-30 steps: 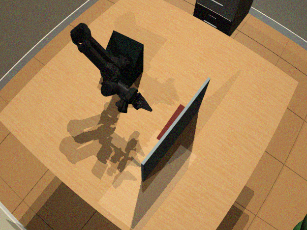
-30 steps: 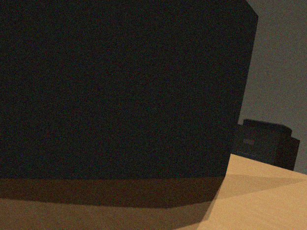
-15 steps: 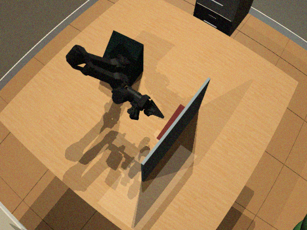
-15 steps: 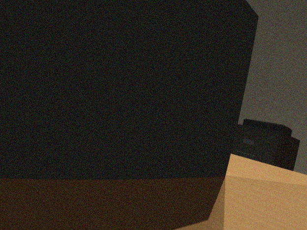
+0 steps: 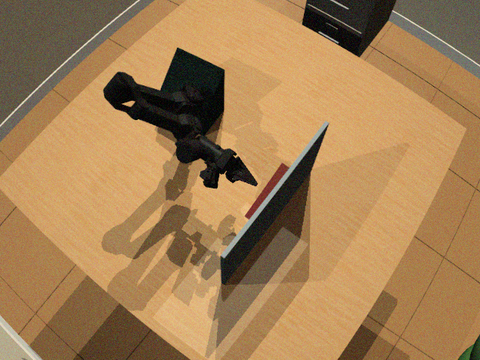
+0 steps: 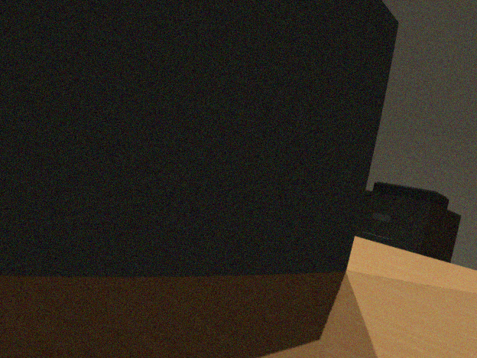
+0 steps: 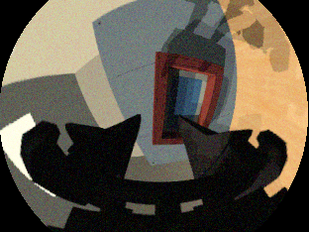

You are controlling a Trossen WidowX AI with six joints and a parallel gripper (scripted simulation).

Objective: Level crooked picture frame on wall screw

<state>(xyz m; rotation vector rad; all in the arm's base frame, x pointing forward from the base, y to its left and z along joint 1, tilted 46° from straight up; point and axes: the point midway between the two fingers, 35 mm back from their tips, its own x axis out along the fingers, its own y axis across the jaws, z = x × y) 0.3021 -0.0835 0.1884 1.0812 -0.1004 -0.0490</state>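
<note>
Now: the red picture frame 5 cm ahead of my gripper tip, 1 cm to the left of it and 5 cm below it. The rest, counted from my gripper tip: grey wall panel 6 cm ahead, 1 cm to the right, 7 cm below.
</note>
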